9 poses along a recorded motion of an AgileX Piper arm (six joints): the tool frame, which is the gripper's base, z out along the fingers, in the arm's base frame.
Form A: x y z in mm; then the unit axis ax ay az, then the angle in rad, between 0 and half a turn.
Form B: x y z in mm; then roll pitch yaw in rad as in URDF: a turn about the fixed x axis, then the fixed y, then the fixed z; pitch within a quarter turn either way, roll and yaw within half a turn. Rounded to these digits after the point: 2 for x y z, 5 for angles.
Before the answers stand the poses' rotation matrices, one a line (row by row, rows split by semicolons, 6 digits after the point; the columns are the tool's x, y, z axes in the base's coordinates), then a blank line. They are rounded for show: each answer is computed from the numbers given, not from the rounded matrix.
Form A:
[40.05 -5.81 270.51 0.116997 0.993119 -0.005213 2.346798]
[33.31 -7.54 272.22 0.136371 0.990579 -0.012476 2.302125]
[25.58 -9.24 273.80 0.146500 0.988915 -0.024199 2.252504]
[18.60 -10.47 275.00 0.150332 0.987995 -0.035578 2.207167]
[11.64 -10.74 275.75 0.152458 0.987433 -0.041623 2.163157]
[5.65 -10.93 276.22 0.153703 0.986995 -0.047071 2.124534]
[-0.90 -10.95 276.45 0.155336 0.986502 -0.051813 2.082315]
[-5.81 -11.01 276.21 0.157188 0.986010 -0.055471 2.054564]
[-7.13 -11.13 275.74 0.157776 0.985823 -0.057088 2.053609]
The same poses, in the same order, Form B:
-0.677155 0.201297 0.707771; 0.193856 0.976678 -0.092306; -0.709845 0.074700 -0.700385
-0.636842 0.234591 0.734438; 0.216019 0.968723 -0.122111; -0.740114 0.080887 -0.667600
-0.595134 0.254956 0.762111; 0.217375 0.964059 -0.152767; -0.773669 0.074747 -0.629165
-0.558250 0.265408 0.786076; 0.208180 0.961952 -0.176946; -0.803130 0.064865 -0.592262
-0.522100 0.269124 0.809310; 0.200061 0.961079 -0.190530; -0.829088 0.062436 -0.555621
-0.489822 0.271518 0.828464; 0.191444 0.960571 -0.201625; -0.850543 0.059844 -0.522489
-0.453561 0.273431 0.848244; 0.183069 0.960061 -0.211587; -0.872220 0.059319 -0.485503
-0.428918 0.276182 0.860089; 0.177971 0.959292 -0.219285; -0.885639 0.059016 -0.460610
-0.427822 0.278314 0.859948; 0.177189 0.958777 -0.222148; -0.886325 0.057334 -0.459500

[40.05 -5.81 270.51 3.03534 0.78928 2.86277]
[33.31 -7.54 272.22 3.02102 0.83324 2.81457]
[25.58 -9.24 273.80 3.02334 0.88461 2.79139]
[18.60 -10.47 275.00 3.03251 0.93253 2.78465]
[11.64 -10.74 275.75 3.02969 0.97747 2.77566]
[5.65 -10.93 276.22 3.02755 1.01702 2.76900]
[-0.90 -10.95 276.45 3.02001 1.05972 2.75796]
[-5.81 -11.01 276.21 3.01416 1.08787 2.74828]
[-7.13 -11.13 275.74 3.01746 1.08935 2.74893]

